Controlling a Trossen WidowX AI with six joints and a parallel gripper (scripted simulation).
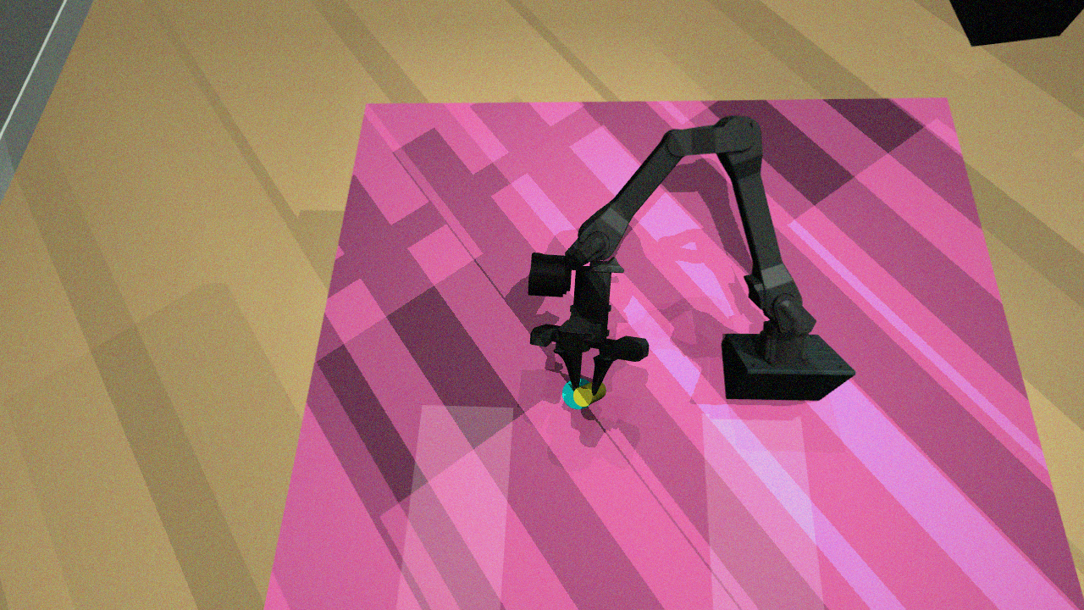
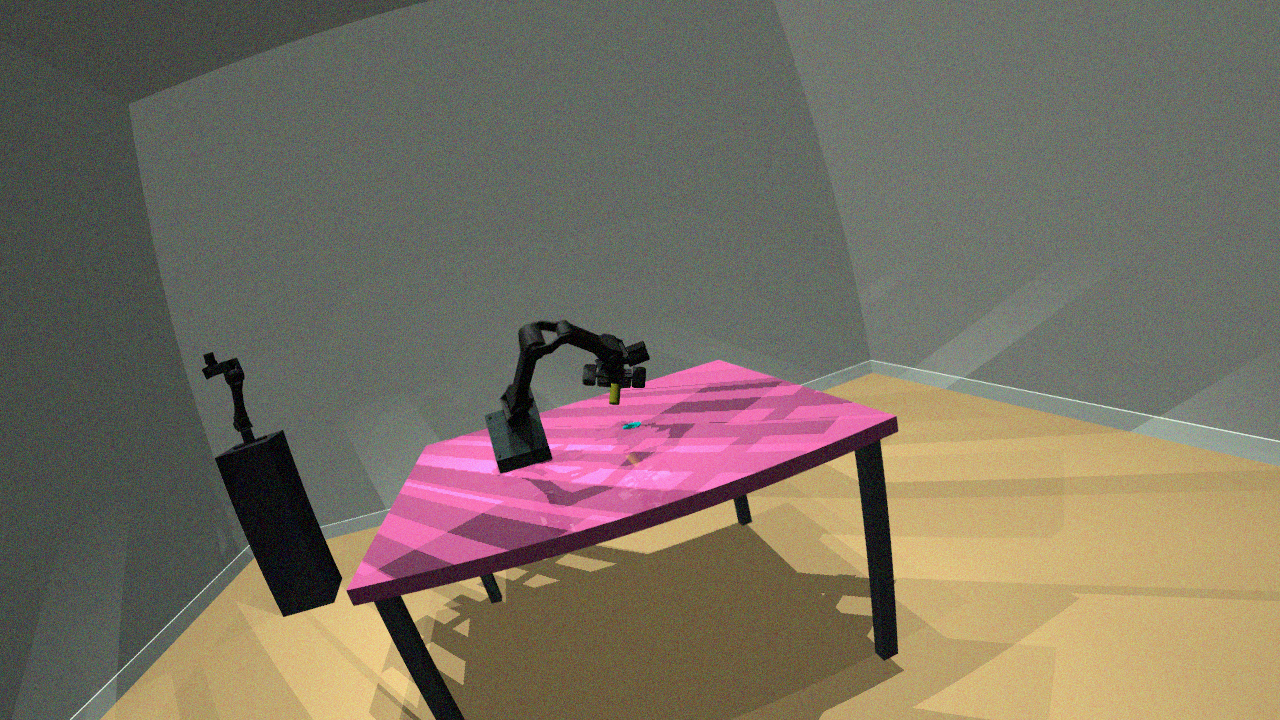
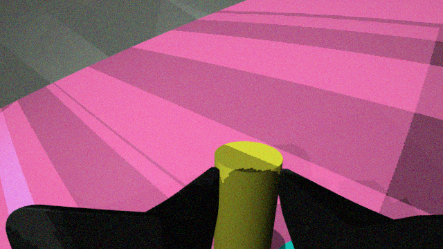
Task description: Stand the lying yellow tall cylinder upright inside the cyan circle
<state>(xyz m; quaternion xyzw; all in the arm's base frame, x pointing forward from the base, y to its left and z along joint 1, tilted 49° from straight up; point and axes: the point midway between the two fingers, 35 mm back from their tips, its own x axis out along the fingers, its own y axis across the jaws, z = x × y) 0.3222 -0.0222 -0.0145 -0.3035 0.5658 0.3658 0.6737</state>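
Now: the cyan circle 10 mm ahead of my gripper tip, 40 mm to the right of it and 130 mm below it. Also, from my gripper tip: yellow tall cylinder 10 mm behind, 20 mm below.
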